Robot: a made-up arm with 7 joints.
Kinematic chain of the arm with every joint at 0, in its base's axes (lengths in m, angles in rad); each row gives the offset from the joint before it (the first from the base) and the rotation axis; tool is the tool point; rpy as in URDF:
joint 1: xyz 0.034 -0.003 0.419 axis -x
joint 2: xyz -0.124 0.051 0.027 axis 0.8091 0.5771 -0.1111
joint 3: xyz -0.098 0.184 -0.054 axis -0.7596 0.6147 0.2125
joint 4: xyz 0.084 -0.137 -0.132 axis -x
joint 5: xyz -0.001 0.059 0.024 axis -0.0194 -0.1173 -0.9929
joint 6: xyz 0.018 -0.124 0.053 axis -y
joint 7: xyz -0.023 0 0.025 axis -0.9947 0.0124 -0.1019
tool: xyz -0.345 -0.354 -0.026 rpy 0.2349 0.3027 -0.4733
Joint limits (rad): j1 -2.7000..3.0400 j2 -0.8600..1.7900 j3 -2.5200..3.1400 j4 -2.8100..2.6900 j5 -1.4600..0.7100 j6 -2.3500..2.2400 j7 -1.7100..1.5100
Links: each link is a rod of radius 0.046 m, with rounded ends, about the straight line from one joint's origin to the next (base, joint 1, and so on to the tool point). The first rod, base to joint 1, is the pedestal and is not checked.
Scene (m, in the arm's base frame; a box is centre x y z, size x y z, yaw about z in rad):
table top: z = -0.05
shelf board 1: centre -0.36 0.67 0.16 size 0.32 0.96 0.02 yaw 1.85
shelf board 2: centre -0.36 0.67 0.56 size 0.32 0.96 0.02 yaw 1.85
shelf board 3: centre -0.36 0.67 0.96 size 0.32 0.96 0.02 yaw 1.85
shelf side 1: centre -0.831 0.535 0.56 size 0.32 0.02 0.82 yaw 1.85
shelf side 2: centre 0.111 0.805 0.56 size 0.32 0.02 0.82 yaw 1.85
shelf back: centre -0.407 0.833 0.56 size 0.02 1 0.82 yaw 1.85
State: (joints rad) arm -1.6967 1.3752 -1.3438 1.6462 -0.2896 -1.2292 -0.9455
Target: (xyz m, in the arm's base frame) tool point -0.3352 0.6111 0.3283
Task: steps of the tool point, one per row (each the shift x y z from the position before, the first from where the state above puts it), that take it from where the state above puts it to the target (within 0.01 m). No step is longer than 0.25 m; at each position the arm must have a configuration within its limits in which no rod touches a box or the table.
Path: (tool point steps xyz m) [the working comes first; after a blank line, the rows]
Joints at the target: -0.5584 0.1462 -1.3164 1.5771 0.3601 -0.4584 -1.3865
Straight joint move there: touches shelf board 2.

1: -0.1327 0.0449 0.1760
2: -0.1040 0.1515 0.1257
3: -0.0483 0.2115 0.0378
4: 0.0207 0.2097 -0.0586
5: 0.0864 0.1496 -0.1335
6: 0.1348 0.0516 -0.1642
7: -0.0567 0.0459 0.0163
8: -0.0317 0.0676 0.0095
9: -0.0059 0.0780 -0.0049
10: 0.0176 0.0760 -0.0209

